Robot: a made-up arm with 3 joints. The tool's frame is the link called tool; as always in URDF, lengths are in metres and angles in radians. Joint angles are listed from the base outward.
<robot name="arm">
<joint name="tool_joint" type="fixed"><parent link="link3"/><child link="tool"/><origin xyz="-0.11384 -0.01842 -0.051" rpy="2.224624 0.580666 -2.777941"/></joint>
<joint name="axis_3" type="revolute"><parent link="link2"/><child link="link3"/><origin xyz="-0.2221 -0.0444 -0.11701" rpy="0.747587 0 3.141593"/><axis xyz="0 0 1"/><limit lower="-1.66" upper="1.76"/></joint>
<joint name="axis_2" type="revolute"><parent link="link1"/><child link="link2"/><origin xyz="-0.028 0.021 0.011" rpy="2.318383 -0.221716 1.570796"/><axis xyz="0 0 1"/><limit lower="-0.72" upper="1.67"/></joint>
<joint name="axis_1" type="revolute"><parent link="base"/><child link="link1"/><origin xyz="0.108 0.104 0.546" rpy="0 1.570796 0"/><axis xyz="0 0 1"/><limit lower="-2.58" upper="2.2"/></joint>
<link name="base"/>
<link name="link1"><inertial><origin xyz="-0.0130 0.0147 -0.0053"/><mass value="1.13"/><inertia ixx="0.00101" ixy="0" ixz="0" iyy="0.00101" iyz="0" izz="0.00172"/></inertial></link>
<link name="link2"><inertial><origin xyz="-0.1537 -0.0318 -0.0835"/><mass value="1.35"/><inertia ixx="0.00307" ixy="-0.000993" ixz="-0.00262" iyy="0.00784" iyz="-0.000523" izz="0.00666"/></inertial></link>
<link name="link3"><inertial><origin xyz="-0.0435 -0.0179 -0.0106"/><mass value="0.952"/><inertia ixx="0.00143" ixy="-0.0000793" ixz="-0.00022" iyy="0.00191" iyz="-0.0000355" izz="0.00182"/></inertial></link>
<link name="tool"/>
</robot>
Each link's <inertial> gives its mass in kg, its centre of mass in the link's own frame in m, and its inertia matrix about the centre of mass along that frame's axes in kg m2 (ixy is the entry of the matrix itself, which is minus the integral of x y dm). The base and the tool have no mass. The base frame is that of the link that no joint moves.
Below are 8 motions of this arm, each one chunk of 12 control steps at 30 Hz.
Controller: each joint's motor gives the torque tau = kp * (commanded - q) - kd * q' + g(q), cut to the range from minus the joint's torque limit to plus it. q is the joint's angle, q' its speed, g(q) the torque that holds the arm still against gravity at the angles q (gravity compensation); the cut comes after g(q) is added. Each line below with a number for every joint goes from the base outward.
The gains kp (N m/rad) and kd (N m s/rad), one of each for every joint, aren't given. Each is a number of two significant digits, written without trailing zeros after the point. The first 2 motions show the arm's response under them.
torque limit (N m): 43 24 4.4
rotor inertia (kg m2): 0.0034 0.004 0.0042
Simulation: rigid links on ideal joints. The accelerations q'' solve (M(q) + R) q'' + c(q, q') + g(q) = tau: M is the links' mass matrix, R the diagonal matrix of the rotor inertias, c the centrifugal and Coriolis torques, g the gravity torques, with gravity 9.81 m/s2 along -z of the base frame. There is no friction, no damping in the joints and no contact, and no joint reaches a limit. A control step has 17 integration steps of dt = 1/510 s. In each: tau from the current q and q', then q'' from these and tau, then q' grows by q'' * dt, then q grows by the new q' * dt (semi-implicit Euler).
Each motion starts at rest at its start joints. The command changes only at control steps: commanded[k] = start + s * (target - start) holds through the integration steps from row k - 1 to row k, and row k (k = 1, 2, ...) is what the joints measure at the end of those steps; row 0 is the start. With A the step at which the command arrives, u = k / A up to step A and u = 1 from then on. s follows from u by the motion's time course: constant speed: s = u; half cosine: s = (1 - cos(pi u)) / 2; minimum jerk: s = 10 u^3 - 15 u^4 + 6 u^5; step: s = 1 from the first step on.
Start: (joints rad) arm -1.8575 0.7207 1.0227
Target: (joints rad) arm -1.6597 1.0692 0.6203
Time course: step
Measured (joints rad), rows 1 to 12:
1: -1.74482 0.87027 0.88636
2: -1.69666 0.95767 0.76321
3: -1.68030 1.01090 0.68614
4: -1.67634 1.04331 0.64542
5: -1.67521 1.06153 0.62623
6: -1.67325 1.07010 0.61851
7: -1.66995 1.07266 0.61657
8: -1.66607 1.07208 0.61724
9: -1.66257 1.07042 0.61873
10: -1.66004 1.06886 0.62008
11: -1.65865 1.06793 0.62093
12: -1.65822 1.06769 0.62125
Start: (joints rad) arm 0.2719 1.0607 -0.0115
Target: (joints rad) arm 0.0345 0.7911 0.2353
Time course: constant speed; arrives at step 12
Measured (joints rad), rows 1 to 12:
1: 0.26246 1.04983 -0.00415
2: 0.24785 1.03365 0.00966
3: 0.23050 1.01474 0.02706
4: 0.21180 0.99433 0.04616
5: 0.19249 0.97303 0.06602
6: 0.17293 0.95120 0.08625
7: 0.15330 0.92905 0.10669
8: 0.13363 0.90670 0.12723
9: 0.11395 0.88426 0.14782
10: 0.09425 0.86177 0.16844
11: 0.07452 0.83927 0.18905
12: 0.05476 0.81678 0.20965
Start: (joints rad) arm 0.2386 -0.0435 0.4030
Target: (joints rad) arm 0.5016 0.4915 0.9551
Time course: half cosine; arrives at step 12
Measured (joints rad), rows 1 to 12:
1: 0.24089 -0.03993 0.40583
2: 0.24890 -0.02665 0.41760
3: 0.26386 -0.00026 0.44290
4: 0.28536 0.03970 0.48273
5: 0.31217 0.09156 0.53545
6: 0.34259 0.15220 0.59791
7: 0.37464 0.21762 0.66608
8: 0.40617 0.28341 0.73543
9: 0.43501 0.34514 0.80125
10: 0.45917 0.39866 0.85898
11: 0.47703 0.44041 0.90456
12: 0.48741 0.46758 0.93482

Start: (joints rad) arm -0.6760 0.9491 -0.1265
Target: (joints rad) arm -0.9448 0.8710 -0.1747
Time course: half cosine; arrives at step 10
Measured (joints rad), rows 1 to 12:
1: -0.67831 0.94736 -0.12624
2: -0.68695 0.94207 -0.12590
3: -0.70441 0.93378 -0.12656
4: -0.73129 0.92387 -0.12930
5: -0.76621 0.91371 -0.13461
6: -0.80623 0.90433 -0.14231
7: -0.84739 0.89644 -0.15159
8: -0.88537 0.89042 -0.16135
9: -0.91616 0.88655 -0.17033
10: -0.93652 0.88497 -0.17743
11: -0.94669 0.88398 -0.18154
12: -0.94993 0.88172 -0.18237

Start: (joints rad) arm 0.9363 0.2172 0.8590
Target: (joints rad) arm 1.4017 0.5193 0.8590
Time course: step
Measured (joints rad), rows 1 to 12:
1: 1.11659 0.38512 0.80952
2: 1.25567 0.46009 0.84007
3: 1.34305 0.47867 0.87128
4: 1.39275 0.48122 0.88564
5: 1.41504 0.48389 0.88691
6: 1.41969 0.49068 0.88151
7: 1.41526 0.50020 0.87405
8: 1.40806 0.50965 0.86706
9: 1.40188 0.51695 0.86172
10: 1.39824 0.52128 0.85840
11: 1.39713 0.52292 0.85693
12: 1.39777 0.52270 0.85681

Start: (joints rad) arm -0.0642 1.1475 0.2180
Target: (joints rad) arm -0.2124 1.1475 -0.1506
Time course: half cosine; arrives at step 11
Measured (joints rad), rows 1 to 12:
1: -0.06505 1.14697 0.21610
2: -0.06841 1.14550 0.20795
3: -0.07569 1.14364 0.18988
4: -0.08760 1.14217 0.16066
5: -0.10396 1.14168 0.12129
6: -0.12376 1.14236 0.07439
7: -0.14535 1.14409 0.02361
8: -0.16677 1.14650 -0.02684
9: -0.18604 1.14917 -0.07268
10: -0.20141 1.15170 -0.11001
11: -0.21154 1.15379 -0.13564
12: -0.21646 1.15472 -0.14931

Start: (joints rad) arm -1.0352 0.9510 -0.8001
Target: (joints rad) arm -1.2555 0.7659 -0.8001
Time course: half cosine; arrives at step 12
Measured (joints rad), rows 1 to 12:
1: -1.03683 0.94931 -0.79993
2: -1.04262 0.94366 -0.79951
3: -1.05381 0.93342 -0.79905
4: -1.07062 0.91890 -0.79875
5: -1.09239 0.90088 -0.79873
6: -1.11785 0.88043 -0.79899
7: -1.14528 0.85880 -0.79945
8: -1.17278 0.83730 -0.79999
9: -1.19840 0.81730 -0.80051
10: -1.22036 0.80009 -0.80093
11: -1.23715 0.78683 -0.80123
12: -1.24764 0.77840 -0.80140

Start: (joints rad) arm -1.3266 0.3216 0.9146
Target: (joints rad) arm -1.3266 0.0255 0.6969
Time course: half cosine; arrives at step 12
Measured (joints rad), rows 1 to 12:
1: -1.32721 0.31997 0.91356
2: -1.32886 0.31366 0.90893
3: -1.33092 0.30048 0.89865
4: -1.33250 0.27957 0.88247
5: -1.33297 0.25134 0.86140
6: -1.33217 0.21729 0.83695
7: -1.33032 0.17974 0.81080
8: -1.32787 0.14144 0.78462
9: -1.32530 0.10523 0.76001
10: -1.32301 0.07377 0.73849
11: -1.32122 0.04930 0.72145
12: -1.32002 0.03348 0.71007

